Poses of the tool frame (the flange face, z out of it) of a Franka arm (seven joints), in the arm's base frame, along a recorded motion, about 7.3 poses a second.
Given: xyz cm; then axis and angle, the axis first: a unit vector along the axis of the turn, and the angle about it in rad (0 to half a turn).
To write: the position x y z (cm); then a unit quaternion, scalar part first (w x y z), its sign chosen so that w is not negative. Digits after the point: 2 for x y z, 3 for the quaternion.
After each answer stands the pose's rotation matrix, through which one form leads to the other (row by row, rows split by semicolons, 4 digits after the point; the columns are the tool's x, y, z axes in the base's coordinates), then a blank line. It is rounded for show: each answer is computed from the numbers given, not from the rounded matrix.
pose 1, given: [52.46 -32.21 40.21 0.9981 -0.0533 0.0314 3.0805]
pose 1, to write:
[52.46 -32.21 40.21 0.031 0.998 -0.053 0.031]
0.9924 -0.1082 0.0594; -0.1044 -0.9925 -0.0643; 0.0659 0.0576 -0.9962

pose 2, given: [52.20 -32.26 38.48 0.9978 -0.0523 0.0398 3.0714]
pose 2, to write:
[52.20 -32.26 38.48 0.035 0.997 -0.052 0.040]
0.9914 -0.1070 0.0757; -0.1015 -0.9921 -0.0741; 0.0830 0.0658 -0.9944

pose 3, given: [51.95 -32.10 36.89 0.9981 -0.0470 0.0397 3.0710]
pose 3, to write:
[51.95 -32.10 36.89 0.035 0.997 -0.047 0.040]
0.9924 -0.0965 0.0758; -0.0909 -0.9931 -0.0741; 0.0825 0.0667 -0.9944

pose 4, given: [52.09 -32.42 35.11 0.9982 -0.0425 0.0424 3.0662]
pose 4, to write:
[52.09 -32.42 35.11 0.038 0.997 -0.042 0.042]
0.9928 -0.0879 0.0813; -0.0815 -0.9936 -0.0788; 0.0877 0.0716 -0.9936

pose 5, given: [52.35 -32.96 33.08 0.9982 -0.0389 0.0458 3.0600]
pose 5, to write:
[52.35 -32.96 33.08 0.041 0.997 -0.039 0.046]
0.9928 -0.0813 0.0881; -0.0738 -0.9937 -0.0849; 0.0945 0.0778 -0.9925

